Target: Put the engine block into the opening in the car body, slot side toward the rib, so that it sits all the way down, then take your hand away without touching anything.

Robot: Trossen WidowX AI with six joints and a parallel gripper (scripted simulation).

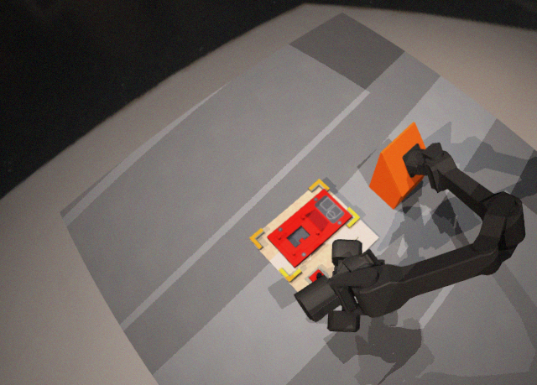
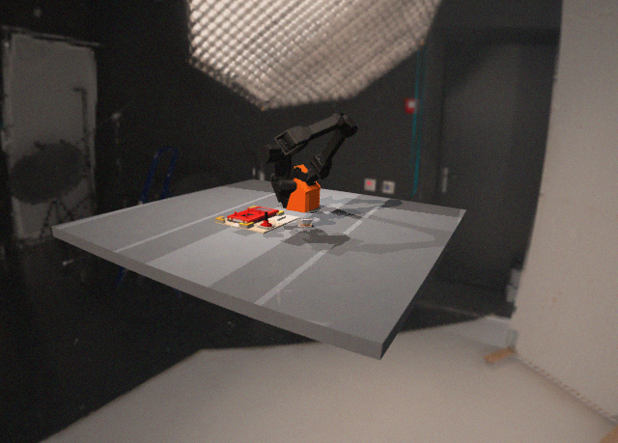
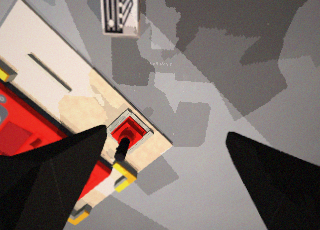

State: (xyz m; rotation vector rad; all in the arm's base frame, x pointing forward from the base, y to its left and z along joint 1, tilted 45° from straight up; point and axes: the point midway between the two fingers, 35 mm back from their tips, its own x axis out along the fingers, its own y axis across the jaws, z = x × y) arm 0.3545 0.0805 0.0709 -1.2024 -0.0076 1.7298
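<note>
The engine block is 11 cm behind my gripper tip, 3 cm to the left of it and 8 cm below it. Also, from my gripper tip: beige board 5 cm behind, 17 cm to the right, 9 cm below.
</note>
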